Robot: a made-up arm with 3 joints. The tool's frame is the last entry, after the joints. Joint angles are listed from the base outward. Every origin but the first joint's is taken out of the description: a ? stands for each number. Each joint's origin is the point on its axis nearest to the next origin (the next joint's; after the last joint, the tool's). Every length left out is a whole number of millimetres.
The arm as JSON. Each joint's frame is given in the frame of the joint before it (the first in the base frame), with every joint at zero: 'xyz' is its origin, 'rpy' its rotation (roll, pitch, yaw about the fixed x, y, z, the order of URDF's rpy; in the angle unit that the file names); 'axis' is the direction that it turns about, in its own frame. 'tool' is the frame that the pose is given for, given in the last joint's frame.
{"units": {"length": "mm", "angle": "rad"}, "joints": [
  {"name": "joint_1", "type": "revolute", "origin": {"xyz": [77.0, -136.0, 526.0], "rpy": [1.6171, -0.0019, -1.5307]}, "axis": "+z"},
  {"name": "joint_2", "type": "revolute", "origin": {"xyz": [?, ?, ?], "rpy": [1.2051, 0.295, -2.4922]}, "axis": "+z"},
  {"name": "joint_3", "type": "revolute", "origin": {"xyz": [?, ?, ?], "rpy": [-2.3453, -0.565, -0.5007]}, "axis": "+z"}
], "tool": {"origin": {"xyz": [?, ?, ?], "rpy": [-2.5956, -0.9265, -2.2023]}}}
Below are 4 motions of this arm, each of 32 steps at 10 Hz.
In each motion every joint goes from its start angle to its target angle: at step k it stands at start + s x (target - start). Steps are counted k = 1, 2, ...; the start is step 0. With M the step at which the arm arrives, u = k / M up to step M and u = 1 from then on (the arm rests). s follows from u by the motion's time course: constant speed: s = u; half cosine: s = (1 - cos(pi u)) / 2; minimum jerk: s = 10 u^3 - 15 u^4 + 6 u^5.
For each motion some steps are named. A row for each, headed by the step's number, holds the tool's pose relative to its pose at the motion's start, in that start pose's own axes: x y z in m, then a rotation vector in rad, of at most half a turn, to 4 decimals.
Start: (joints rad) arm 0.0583 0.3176 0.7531
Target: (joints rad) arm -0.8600 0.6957 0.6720
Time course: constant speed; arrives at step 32
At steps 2, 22, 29, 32:
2: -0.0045 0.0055 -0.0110 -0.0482 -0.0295 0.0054
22: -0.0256 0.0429 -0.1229 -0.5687 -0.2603 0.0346
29: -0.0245 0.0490 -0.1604 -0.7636 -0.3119 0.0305
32: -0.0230 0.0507 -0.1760 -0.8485 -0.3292 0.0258

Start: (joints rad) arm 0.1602 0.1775 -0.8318
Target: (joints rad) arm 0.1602 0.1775 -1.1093
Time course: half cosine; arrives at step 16
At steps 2, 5, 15, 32:
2: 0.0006 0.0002 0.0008 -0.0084 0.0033 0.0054
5: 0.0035 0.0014 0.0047 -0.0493 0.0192 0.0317
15: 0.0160 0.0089 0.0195 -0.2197 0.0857 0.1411
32: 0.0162 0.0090 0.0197 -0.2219 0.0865 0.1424

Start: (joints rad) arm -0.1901 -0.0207 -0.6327
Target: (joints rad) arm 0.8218 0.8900 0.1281
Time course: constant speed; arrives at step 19
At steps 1, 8, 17, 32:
1: -0.0163 -0.0139 -0.0151 0.0219 -0.0596 0.0470
8: -0.0764 -0.1321 -0.1497 0.2434 -0.4668 0.3898
17: 0.0090 -0.2528 -0.3536 0.6695 -0.9285 0.8731
32: 0.0494 -0.2623 -0.3943 0.7795 -1.0174 0.9883

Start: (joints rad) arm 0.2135 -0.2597 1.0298
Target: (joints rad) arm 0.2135 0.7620 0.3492
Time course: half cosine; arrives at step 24
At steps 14, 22, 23, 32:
14: 0.0675 -0.1377 0.0743 -0.3654 0.2041 0.8620
22: 0.1300 -0.1819 0.1038 -0.5732 0.2127 1.3603
23: 0.1323 -0.1831 0.1047 -0.5805 0.2114 1.3783
32: 0.1331 -0.1835 0.1050 -0.5830 0.2109 1.3844

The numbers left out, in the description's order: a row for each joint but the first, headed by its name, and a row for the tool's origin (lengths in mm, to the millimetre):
joint_2: -97.0 93.0 0.0
joint_3: -269.0 -119.0 0.0
tool: 90.0 -38.0 0.0

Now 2 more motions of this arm.
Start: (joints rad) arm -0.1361 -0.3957 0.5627
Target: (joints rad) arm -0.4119 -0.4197 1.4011
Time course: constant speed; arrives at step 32
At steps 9, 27, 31, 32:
9: -0.0184 0.0117 -0.0388 0.1727 -0.1446 -0.1550
27: -0.0350 0.0491 -0.1231 0.5366 -0.4574 -0.4188
31: -0.0343 0.0595 -0.1419 0.6211 -0.5301 -0.4683
32: -0.0339 0.0622 -0.1466 0.6425 -0.5484 -0.4801

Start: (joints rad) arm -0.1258 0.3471 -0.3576
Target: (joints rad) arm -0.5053 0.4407 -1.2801
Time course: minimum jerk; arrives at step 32
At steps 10, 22, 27, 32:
10: 0.0166 0.0237 0.0120 -0.1807 0.0746 0.0484
22: 0.0889 0.1214 0.0242 -0.7863 0.4170 0.2330
27: 0.1078 0.1451 0.0186 -0.9177 0.5141 0.2811
32: 0.1116 0.1497 0.0171 -0.9431 0.5340 0.2910

